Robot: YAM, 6 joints.
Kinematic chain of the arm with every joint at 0, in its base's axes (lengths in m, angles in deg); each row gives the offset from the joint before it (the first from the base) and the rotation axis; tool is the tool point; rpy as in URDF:
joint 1: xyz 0 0 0.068 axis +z
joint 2: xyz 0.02 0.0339 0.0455 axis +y
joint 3: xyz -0.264 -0.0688 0 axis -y
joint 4: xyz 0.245 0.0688 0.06 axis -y
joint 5: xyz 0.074 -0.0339 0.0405 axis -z
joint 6: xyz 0.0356 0 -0.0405 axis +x
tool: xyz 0 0 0 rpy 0 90 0
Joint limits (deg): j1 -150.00..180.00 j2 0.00..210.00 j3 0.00..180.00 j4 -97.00..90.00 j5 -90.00..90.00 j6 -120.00..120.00
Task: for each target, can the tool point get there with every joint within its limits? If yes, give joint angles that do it. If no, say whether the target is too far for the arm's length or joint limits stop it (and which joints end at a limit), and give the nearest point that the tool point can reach.
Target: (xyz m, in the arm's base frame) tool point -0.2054 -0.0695 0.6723
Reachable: yes | joints 11.14 59.46 149.68 24.49 53.07 -69.71
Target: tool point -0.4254 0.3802 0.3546
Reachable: yes | joints 139.06 162.21 163.95 57.19 13.73 -43.82
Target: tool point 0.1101 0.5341 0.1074
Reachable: yes | joints 78.66 150.94 129.35 -44.36 4.67 -45.09
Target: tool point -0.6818 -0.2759 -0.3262
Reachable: no: too far | nearest point -0.4840 -0.2635 -0.2124 | short by 0.229 m
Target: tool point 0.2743 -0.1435 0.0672
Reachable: yes | joints -22.58 113.39 49.27 -12.40 49.77 90.80
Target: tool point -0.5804 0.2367 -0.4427
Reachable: no: too far | nearest point -0.4532 0.1848 -0.2886 | short by 0.206 m
